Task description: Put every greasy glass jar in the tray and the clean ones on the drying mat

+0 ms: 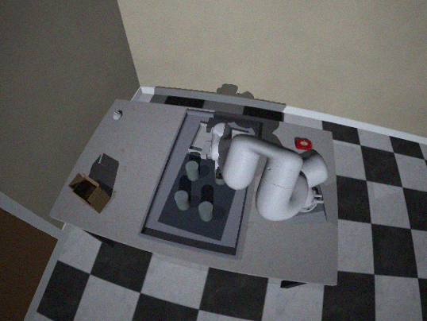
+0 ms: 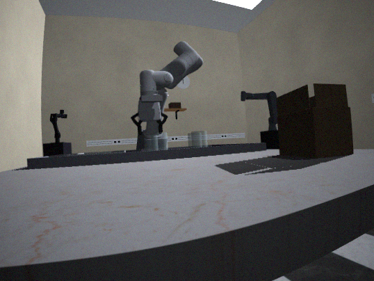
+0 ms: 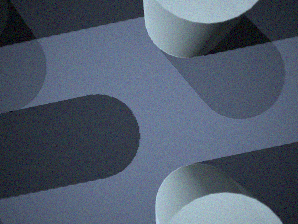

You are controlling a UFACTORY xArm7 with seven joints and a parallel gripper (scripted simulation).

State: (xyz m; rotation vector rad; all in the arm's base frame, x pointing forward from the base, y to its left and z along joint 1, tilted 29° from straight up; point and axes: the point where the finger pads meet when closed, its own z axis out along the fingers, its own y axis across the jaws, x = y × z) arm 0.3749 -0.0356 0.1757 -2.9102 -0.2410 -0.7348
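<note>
Now: the dark drying mat 50 mm ahead of my hand, 110 mm to the left of it and 100 mm below it. The rest, counted from my hand: light grey tray: 100 mm ahead, 210 mm to the right, 100 mm below; red object: 350 mm behind, 420 mm to the right, 90 mm below; cardboard box: 550 mm ahead, 390 mm to the left, 40 mm below.
</note>
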